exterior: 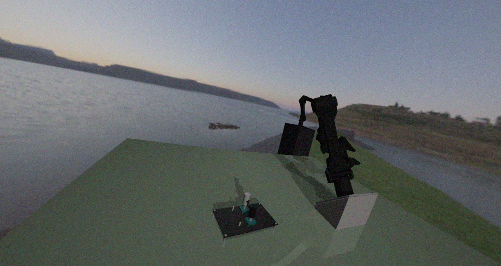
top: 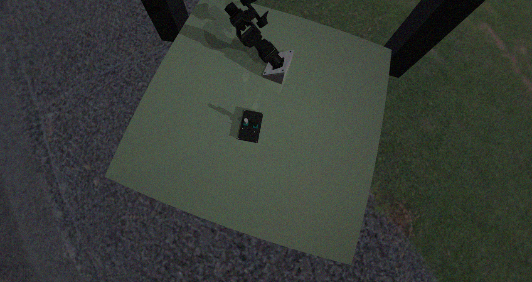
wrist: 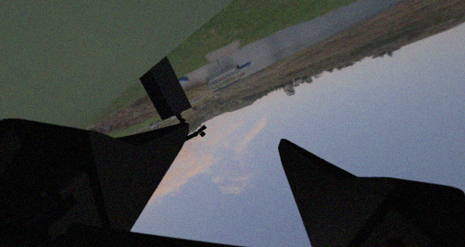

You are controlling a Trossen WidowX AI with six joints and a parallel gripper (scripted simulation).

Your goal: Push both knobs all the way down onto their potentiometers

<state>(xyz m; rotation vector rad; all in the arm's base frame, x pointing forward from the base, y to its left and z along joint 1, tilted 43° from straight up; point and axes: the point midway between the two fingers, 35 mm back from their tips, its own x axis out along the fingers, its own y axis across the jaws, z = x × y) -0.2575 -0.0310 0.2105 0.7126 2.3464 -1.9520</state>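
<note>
The pale knob is 65 cm ahead of my gripper tip, 12 cm below it and 5 cm to the left of it.
</note>
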